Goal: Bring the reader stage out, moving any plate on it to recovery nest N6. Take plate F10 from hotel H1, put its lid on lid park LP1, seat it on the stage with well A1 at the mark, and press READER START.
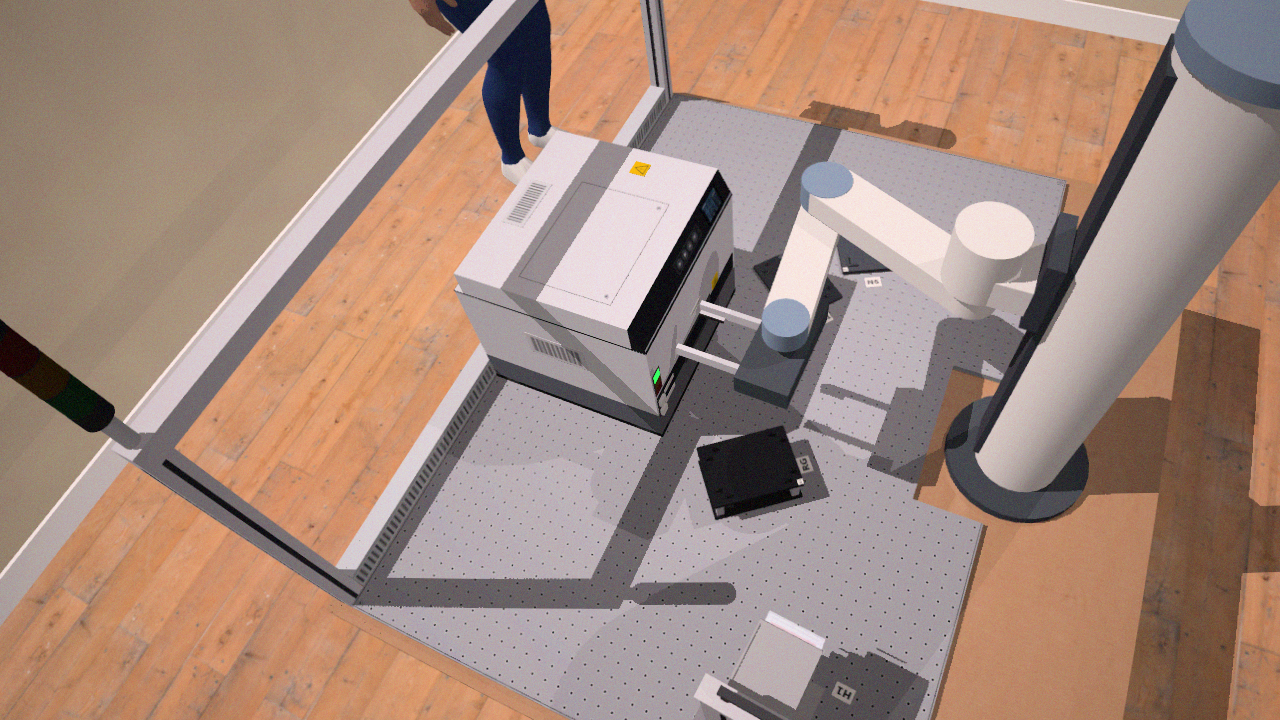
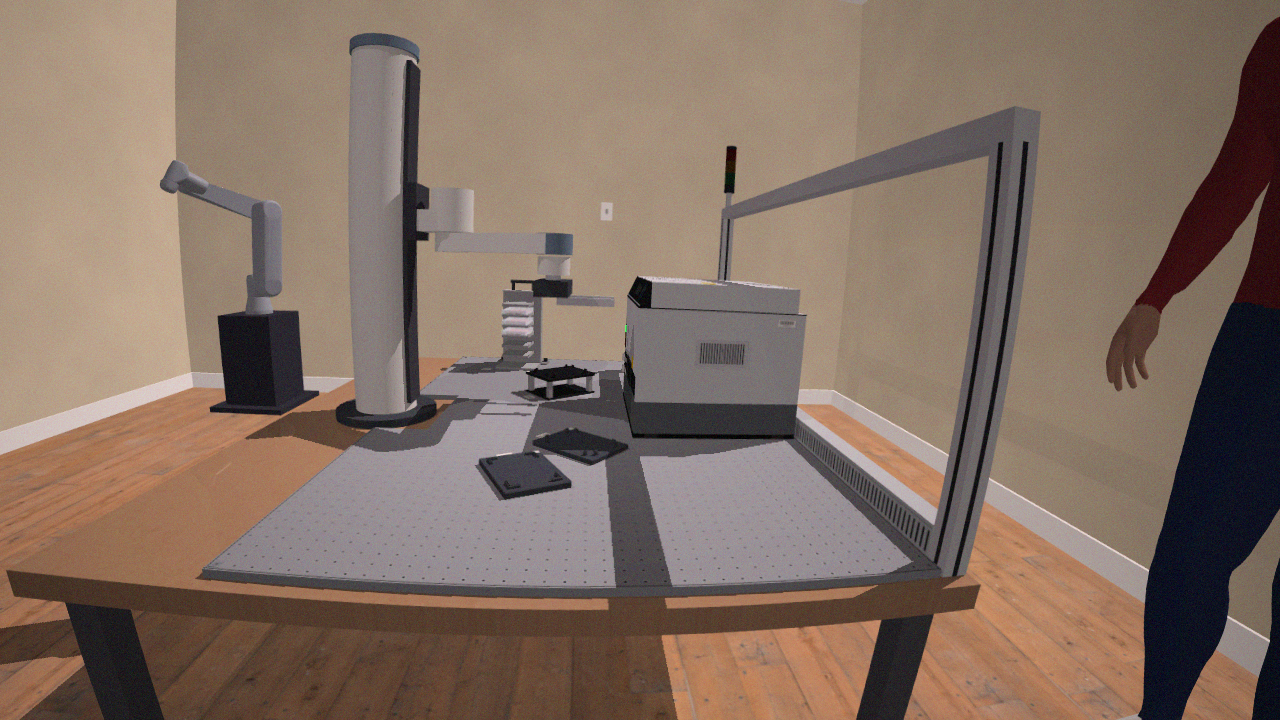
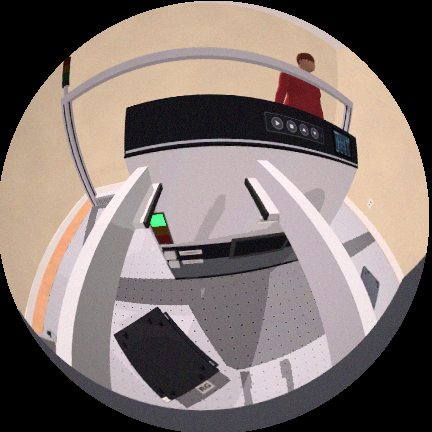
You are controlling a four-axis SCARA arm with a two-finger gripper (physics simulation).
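Where they show: gripper, between the fingertips: (image 1: 689, 326) (image 2: 614, 301) (image 3: 202, 172); arm's base, origin of its link: (image 1: 1014, 458) (image 2: 387, 413).
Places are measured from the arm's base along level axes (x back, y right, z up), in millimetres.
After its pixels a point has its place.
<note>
The white reader (image 1: 572, 232) @[x -820, y -49, z 360 mm] (image 2: 716, 358) @[x -791, y 174, z 199 mm] (image 3: 215, 175) @[x -617, y -103, z 269 mm] shows a green light (image 3: 158, 220) @[x -615, y -181, z 211 mm]. Its front slot (image 3: 258, 245) @[x -616, y -20, z 126 mm] is dark, and no stage shows outside it. Two white buttons, the upper (image 3: 170, 254) @[x -609, y -181, z 137 mm] and the lower (image 3: 174, 263) @[x -609, y -181, z 105 mm], sit low on its front. My gripper (image 1: 692, 328) @[x -576, y -119, z 291 mm] (image 2: 613, 301) @[x -576, y -119, z 291 mm] (image 3: 202, 172) @[x -576, y -119, z 291 mm] is shut to its narrow stance with nothing between its fingers, level with the reader's upper front and close to it. Hotel H1 (image 2: 518, 331) @[x -272, y -498, z 149 mm] holds several plates; which is F10 cannot be told. Two low black nests (image 2: 523, 472) @[x -401, y 401, z 25 mm] (image 2: 580, 445) @[x -500, y 252, z 23 mm] lie on the table; their labels are not readable.
A raised black stand (image 1: 750, 470) @[x -427, y -230, z 73 mm] (image 2: 560, 374) @[x -434, y -190, z 73 mm] (image 3: 165, 352) @[x -442, y -208, z 73 mm] labelled RG stands beside the reader, on the hotel's side. A metal frame (image 2: 1006, 313) @[x -1023, y 725, z 369 mm] runs behind the reader. The arm's column (image 1: 1118, 268) @[x -34, y -67, z 614 mm] (image 2: 380, 232) @[x -26, y 71, z 450 mm] stands opposite. A person (image 2: 1208, 429) (image 3: 302, 95) stands beyond the frame.
</note>
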